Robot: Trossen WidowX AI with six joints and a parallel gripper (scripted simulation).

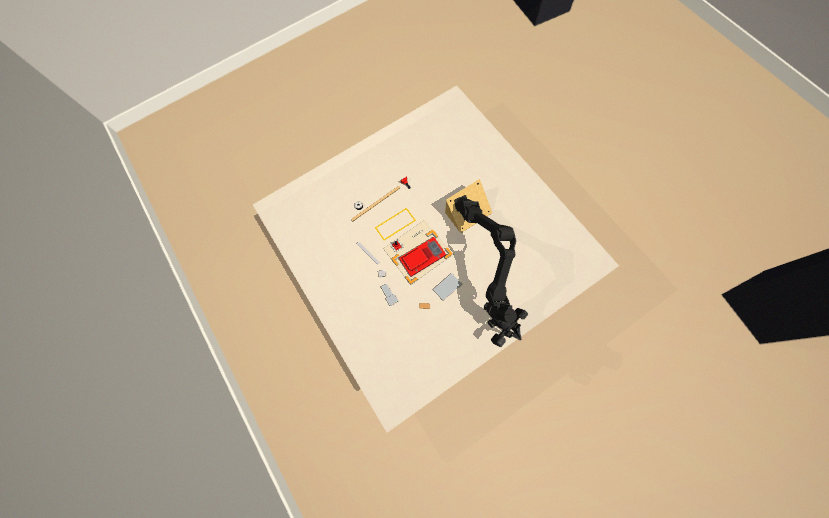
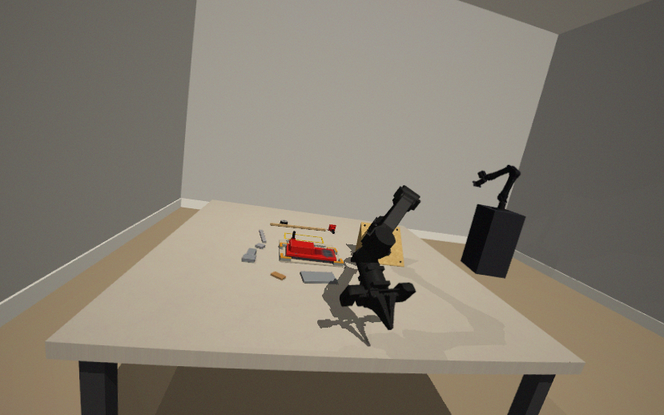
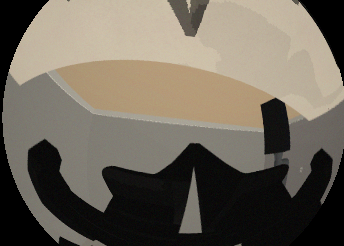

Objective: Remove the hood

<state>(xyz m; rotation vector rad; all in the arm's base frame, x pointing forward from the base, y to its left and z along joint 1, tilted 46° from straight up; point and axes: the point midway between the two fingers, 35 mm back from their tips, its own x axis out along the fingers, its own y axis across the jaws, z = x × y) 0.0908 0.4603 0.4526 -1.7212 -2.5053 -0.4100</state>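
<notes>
Now: gripper tip 290 mm short of the small brown block, 330 mm to the left of it and 80 mm above it. The rest, counted from my gripper tip: red hood 230 mm ahead, 540 mm to the right, 40 mm below; small black wheel 360 mm ahead, 940 mm to the right, 70 mm below.
</notes>
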